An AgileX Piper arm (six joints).
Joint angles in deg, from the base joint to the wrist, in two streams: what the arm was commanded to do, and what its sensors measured. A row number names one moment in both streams.
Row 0, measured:
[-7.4, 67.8, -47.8, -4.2, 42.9, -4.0]
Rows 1 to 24, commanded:
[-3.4, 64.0, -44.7, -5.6, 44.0, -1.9]
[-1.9, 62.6, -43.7, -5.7, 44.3, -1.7]
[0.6, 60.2, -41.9, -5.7, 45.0, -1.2]
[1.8, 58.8, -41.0, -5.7, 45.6, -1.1]
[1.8, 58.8, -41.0, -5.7, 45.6, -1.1]
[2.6, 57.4, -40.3, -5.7, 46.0, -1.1]
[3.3, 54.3, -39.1, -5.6, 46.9, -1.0]
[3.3, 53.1, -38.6, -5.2, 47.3, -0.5]
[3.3, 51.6, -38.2, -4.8, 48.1, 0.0]
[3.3, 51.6, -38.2, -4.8, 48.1, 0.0]
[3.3, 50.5, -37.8, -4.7, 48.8, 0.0]
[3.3, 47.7, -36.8, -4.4, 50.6, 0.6]
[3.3, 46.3, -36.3, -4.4, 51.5, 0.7]
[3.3, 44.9, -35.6, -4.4, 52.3, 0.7]
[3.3, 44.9, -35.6, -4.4, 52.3, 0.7]
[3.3, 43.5, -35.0, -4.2, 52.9, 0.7]
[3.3, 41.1, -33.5, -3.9, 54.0, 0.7]
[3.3, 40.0, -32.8, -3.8, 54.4, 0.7]
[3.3, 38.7, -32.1, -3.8, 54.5, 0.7]
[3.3, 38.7, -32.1, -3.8, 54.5, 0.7]
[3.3, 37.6, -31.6, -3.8, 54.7, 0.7]
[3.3, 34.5, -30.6, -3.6, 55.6, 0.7]
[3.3, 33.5, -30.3, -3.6, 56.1, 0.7]
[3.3, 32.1, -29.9, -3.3, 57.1, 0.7]
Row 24, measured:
[3.2, 35.1, -30.8, -3.9, 55.3, 0.6]
